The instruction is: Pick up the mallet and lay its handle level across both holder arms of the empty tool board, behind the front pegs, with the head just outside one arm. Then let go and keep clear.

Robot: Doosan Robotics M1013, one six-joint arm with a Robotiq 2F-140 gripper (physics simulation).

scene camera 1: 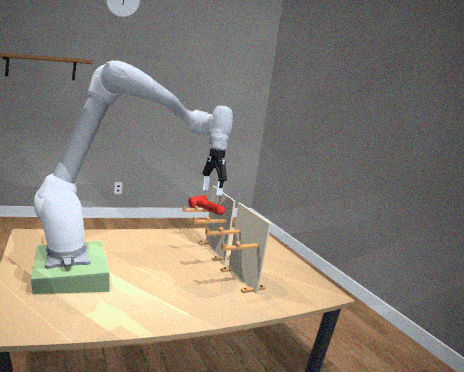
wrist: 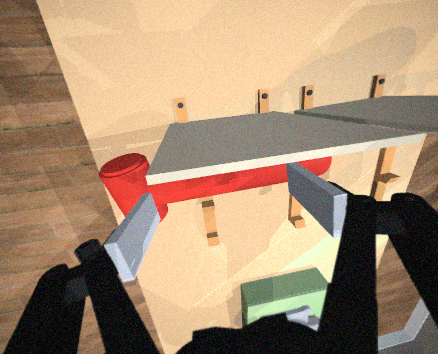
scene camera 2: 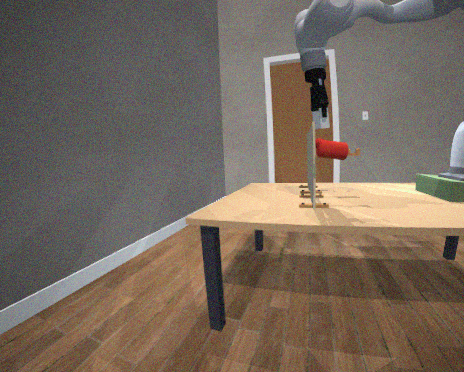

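The red mallet (scene camera 1: 208,204) (scene camera 2: 332,149) (wrist: 235,184) lies along the front face of the far board (scene camera 1: 229,214) (scene camera 2: 311,165) (wrist: 280,140). Its handle crosses above both holder arms (scene camera 1: 216,220) (wrist: 209,220), close to the board and behind the front pegs. The head is beyond the outer arm, at the left in the wrist view. The handle looks about level; its contact with the arms is partly hidden. My gripper (scene camera 1: 213,189) (scene camera 2: 321,119) (wrist: 221,191) is open and empty, above the mallet near the board's top edge.
A second board (scene camera 1: 252,230) (wrist: 395,112) with its own arms (scene camera 1: 241,246) stands beside the first on the wooden table (scene camera 1: 165,300) (scene camera 2: 250,210). The robot's green base block (scene camera 1: 70,280) (scene camera 2: 440,187) (wrist: 285,290) is on the arms' side of the boards.
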